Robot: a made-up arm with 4 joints.
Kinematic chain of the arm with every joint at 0, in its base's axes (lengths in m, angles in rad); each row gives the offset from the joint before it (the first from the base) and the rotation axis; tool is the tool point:
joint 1: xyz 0 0 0.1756 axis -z
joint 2: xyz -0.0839 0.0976 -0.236 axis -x
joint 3: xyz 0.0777 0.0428 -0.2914 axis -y
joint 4: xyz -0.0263 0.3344 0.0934 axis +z
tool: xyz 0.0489 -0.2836 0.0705
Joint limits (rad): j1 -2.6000..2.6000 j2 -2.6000..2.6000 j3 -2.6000..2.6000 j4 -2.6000..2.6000
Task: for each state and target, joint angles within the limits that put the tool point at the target. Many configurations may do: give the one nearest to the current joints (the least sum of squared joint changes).
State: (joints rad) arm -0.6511 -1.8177 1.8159 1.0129
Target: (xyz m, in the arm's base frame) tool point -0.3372 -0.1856 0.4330
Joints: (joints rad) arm -1.1651 -1.7973 2.4147 1.6543
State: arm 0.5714 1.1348 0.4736 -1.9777
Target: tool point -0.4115 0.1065 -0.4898
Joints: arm 0.8436 1.5319 0.6536 -1.8771
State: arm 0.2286 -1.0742 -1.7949 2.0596
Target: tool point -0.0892 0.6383 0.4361
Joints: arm -0.3358 -1.6123 -1.6950 1.7428
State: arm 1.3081 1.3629 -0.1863 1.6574
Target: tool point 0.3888 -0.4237 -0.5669
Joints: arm 1.9980 0.3977 -0.8253 2.2547
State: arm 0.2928 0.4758 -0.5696 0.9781
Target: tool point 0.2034 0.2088 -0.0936
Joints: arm 0.4417 -0.2898 0.3353 0.5511
